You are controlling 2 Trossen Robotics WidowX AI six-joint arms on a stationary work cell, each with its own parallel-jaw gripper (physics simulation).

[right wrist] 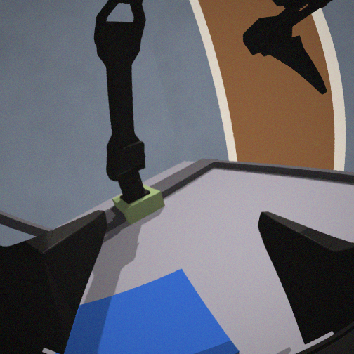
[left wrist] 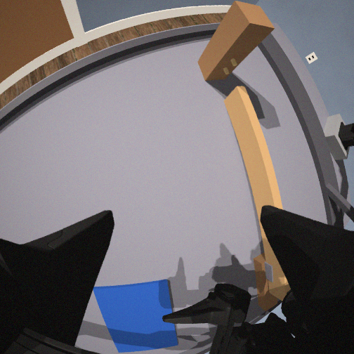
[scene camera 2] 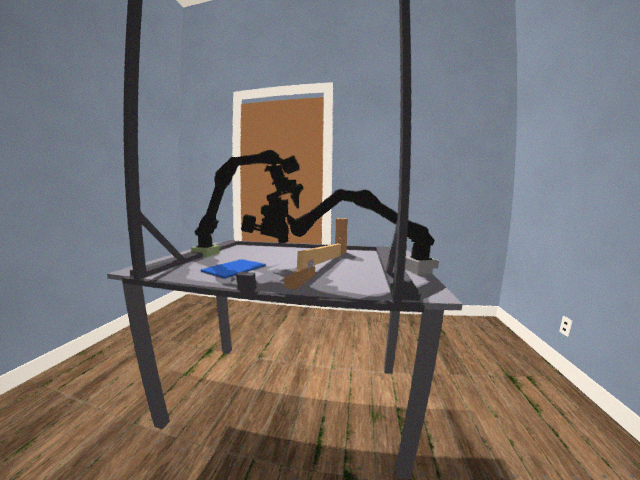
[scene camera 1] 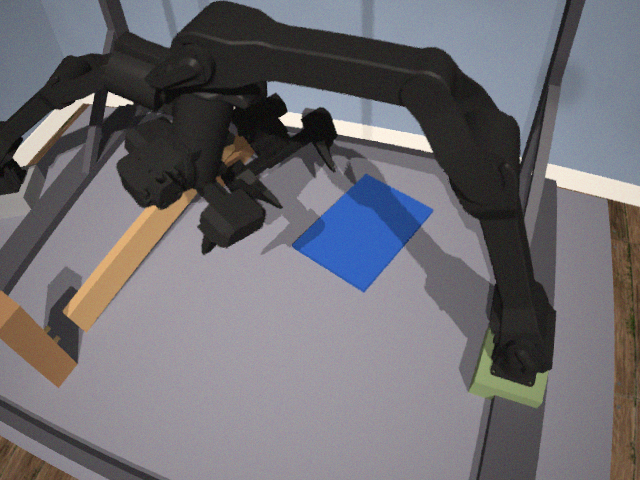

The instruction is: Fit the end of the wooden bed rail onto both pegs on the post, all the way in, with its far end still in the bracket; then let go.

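Places are measured from the left arm's base along level axes (x left, y back, z up), in metres.
Pixels of known places: left gripper, fingertip midpoint: (scene camera 2: 290, 210) (scene camera 1: 182, 227); right gripper, fingertip midpoint: (scene camera 2: 256, 226) (scene camera 1: 307, 188); left arm's base at its link origin: (scene camera 2: 205, 246) (scene camera 1: 516, 360); right arm's base at its link origin: (scene camera 2: 420, 258) (scene camera 1: 10, 183).
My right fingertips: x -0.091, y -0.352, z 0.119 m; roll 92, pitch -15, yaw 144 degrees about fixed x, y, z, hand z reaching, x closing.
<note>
Ahead of a thing's pixels: the offset from my right fingertips to its top centre. "spot": to the spot under its first point.
The light wooden rail (scene camera 1: 129, 253) (scene camera 2: 320, 254) (left wrist: 255, 150) runs beside the post @(spot: dx +0.357, dy -0.266, dz -0.057 m) (scene camera 1: 38, 343) (scene camera 2: 341, 232) (left wrist: 235, 45). A gap separates its near end from the post's two small pegs @(spot: dx +0.325, dy -0.289, dz -0.106 m) (scene camera 1: 53, 334) (left wrist: 229, 66). Its far end sits at the brown bracket @(spot: dx -0.199, dy -0.258, dz -0.135 m) (scene camera 2: 299, 279) (left wrist: 260, 282), partly hidden in the left wrist view. My left gripper (left wrist: 188, 216) is open and empty, high above the table near the rail; its arm covers part of the rail in scene camera 1. My right gripper (scene camera 1: 307, 188) (right wrist: 184, 220) is open and empty, raised beside the bracket end.
A blue mat @(dx -0.084, dy +0.058, dz -0.152 m) (scene camera 1: 361, 235) (scene camera 2: 233, 267) (left wrist: 135, 315) (right wrist: 155, 320) lies on the grey table beside the rail. The two arms cross close together above the bracket end. The left arm's green base (scene camera 1: 509, 390) (right wrist: 145, 205) stands at the table's side. Dark frame posts rise around the table.
</note>
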